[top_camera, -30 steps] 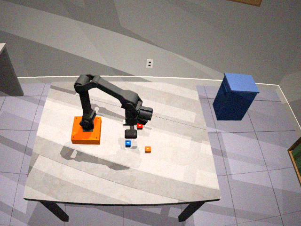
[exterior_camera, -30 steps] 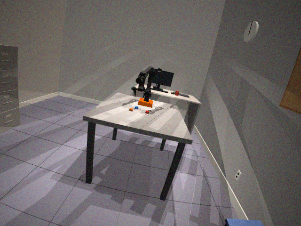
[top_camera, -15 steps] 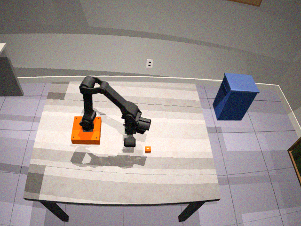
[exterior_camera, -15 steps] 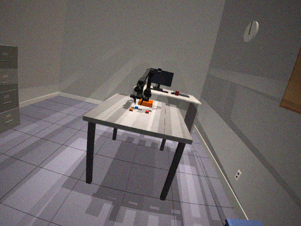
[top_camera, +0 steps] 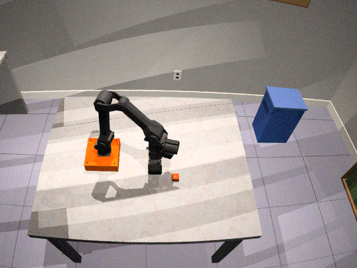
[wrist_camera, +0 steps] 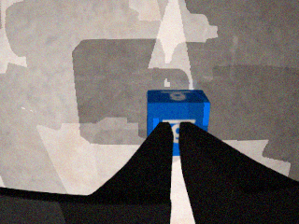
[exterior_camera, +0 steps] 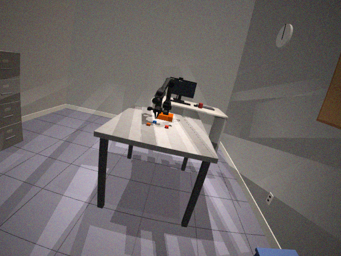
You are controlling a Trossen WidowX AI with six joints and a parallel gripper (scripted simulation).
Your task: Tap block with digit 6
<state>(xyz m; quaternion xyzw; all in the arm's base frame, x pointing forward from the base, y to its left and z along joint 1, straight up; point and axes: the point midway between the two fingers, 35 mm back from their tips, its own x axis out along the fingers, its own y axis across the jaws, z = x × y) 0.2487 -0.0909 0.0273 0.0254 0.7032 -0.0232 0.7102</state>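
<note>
My gripper tip is now 30 mm above the blue block and 10 mm past it. From my gripper tip the other things lie so: orange block: 100 mm ahead, 50 mm to the right, 30 mm below; red block: 120 mm to the left, 70 mm ahead, 30 mm below; white block: 150 mm to the left, 30 mm below, 20 mm behind.
</note>
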